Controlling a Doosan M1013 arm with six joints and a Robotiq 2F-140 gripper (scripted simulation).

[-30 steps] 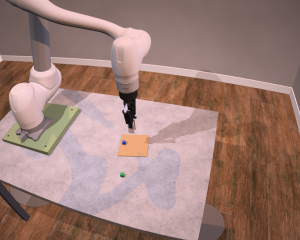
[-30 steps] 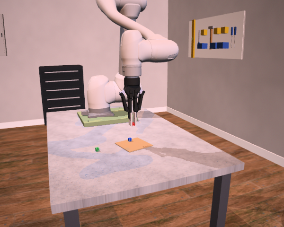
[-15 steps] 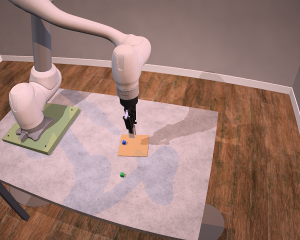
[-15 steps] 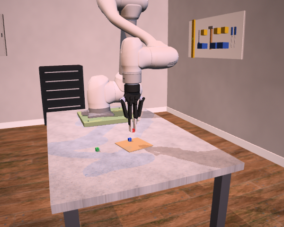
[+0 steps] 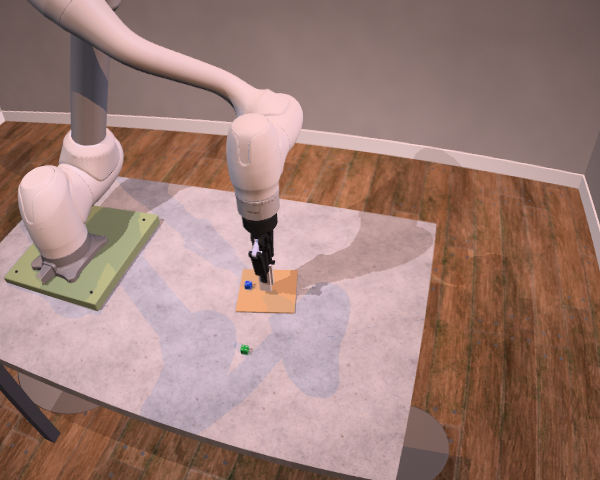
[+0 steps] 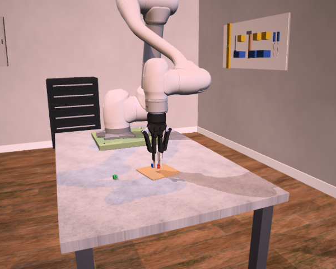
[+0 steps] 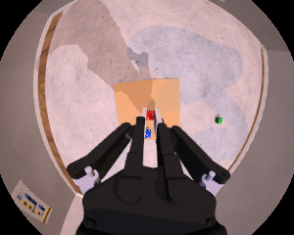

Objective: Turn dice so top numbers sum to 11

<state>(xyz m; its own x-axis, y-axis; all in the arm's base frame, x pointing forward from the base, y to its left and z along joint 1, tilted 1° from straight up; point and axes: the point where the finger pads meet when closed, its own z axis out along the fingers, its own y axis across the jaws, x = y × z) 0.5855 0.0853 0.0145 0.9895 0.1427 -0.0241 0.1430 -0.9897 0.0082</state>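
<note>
Now: the orange mat 5 cm below my hand. From my hand the other things lie so: red die 3 cm below; then blue die 5 cm behind, 4 cm below; then green die 18 cm to the right, 5 cm below, 2 cm ahead.
</note>
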